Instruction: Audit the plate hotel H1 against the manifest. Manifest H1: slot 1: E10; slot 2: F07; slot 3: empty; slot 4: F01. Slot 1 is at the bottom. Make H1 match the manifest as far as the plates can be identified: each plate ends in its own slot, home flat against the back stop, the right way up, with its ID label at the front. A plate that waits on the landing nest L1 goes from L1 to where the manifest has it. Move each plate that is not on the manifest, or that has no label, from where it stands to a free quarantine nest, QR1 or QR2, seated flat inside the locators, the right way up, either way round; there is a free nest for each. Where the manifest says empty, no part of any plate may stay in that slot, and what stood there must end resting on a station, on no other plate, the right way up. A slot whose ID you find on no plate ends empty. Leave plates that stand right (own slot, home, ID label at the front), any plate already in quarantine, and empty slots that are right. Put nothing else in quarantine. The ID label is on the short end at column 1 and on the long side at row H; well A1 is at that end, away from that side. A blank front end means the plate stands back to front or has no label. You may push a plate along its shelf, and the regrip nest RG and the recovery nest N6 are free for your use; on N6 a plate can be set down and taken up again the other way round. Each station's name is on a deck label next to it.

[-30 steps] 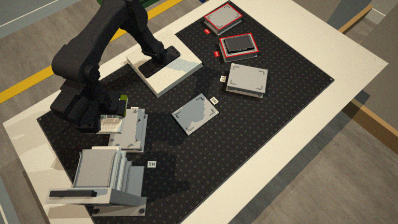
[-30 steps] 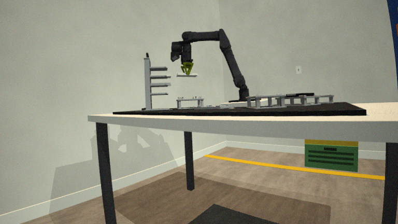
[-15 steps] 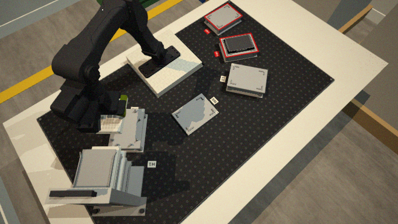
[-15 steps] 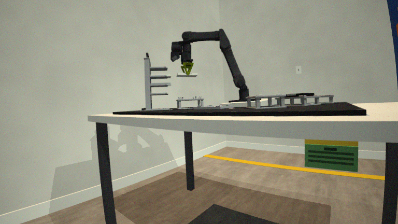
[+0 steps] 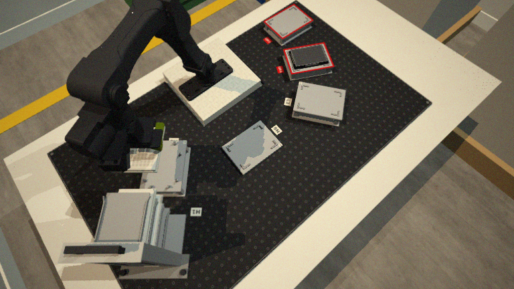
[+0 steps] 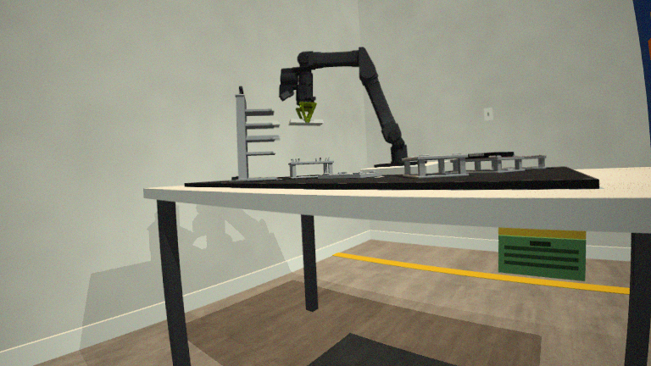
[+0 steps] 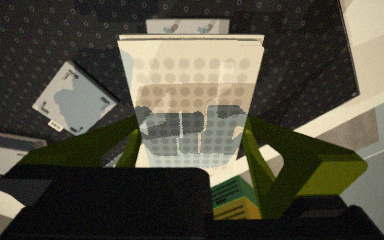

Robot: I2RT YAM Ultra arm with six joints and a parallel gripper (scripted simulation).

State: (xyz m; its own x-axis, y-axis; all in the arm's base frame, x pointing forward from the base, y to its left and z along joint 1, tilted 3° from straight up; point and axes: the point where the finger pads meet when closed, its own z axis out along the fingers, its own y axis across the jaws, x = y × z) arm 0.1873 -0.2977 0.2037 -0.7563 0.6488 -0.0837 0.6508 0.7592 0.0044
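My gripper is now right at the white well plate. Round my hand: regrip nest: 10 mm behind, 10 mm to the left, 160 mm below; H1 deck label: 150 mm ahead, 220 mm below; plate hotel H1: 190 mm ahead, 160 mm to the right, 60 mm below.
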